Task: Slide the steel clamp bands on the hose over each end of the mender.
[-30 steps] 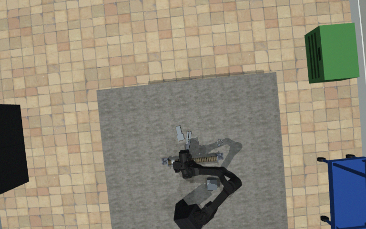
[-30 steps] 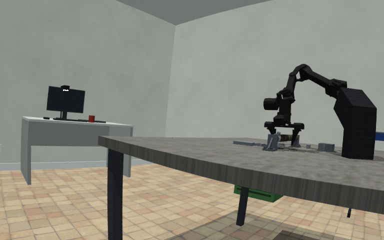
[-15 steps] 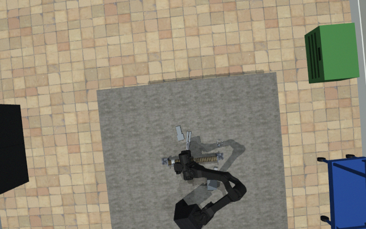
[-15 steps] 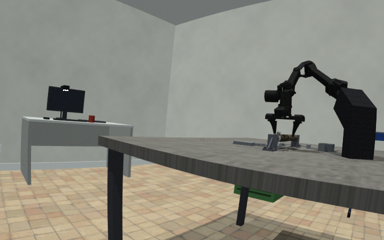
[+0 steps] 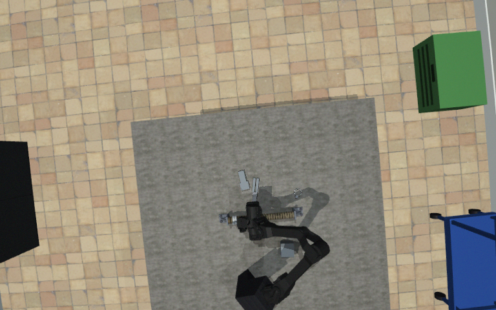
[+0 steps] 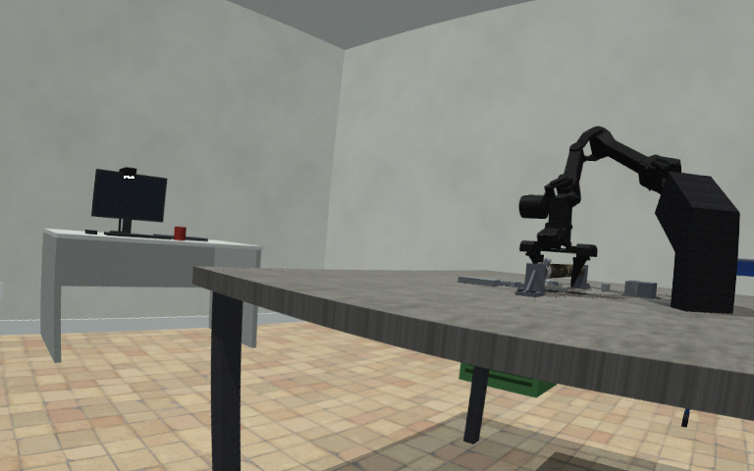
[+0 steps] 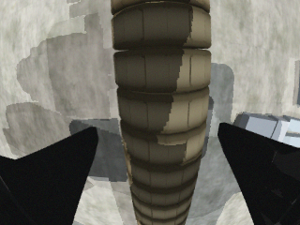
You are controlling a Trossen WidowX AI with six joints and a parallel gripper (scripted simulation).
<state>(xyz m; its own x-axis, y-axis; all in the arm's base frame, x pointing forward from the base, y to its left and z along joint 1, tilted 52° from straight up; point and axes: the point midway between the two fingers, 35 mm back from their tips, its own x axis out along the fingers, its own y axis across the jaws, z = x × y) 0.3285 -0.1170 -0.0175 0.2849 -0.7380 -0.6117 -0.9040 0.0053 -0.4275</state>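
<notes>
Now: the flat two-bar piece 11 cm ahead of my hand, 5 cm to the right of it and 4 cm below it. Also, from my hand: small block 14 cm behind, 15 cm to the right, 4 cm below; then grey block 23 cm behind, 9 cm to the right, 3 cm below.
</notes>
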